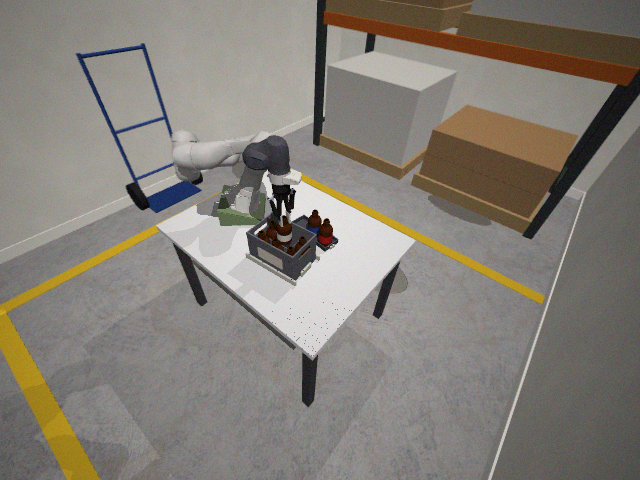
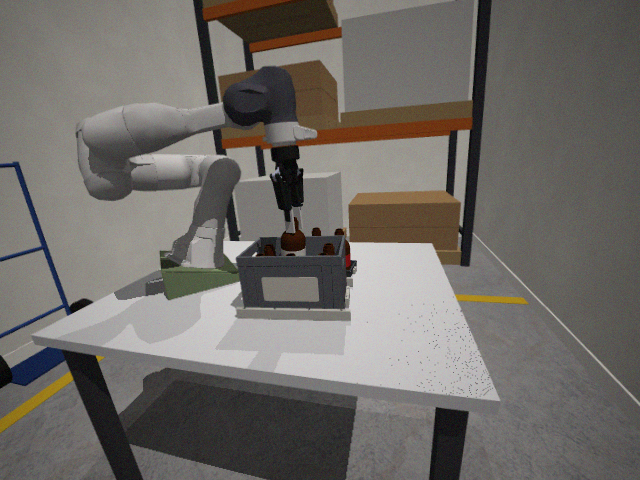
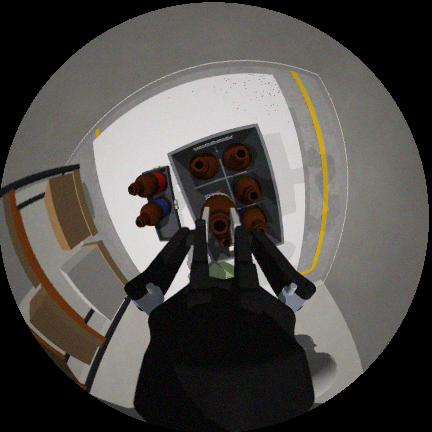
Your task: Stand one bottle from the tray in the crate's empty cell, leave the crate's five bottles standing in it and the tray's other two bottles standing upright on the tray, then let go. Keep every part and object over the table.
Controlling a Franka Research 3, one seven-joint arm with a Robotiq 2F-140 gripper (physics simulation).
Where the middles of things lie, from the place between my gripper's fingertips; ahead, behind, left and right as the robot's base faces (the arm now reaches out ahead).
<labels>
The white-banded bottle [image 3: 219,202] is 4 cm below my hand and 1 cm behind it.
</labels>
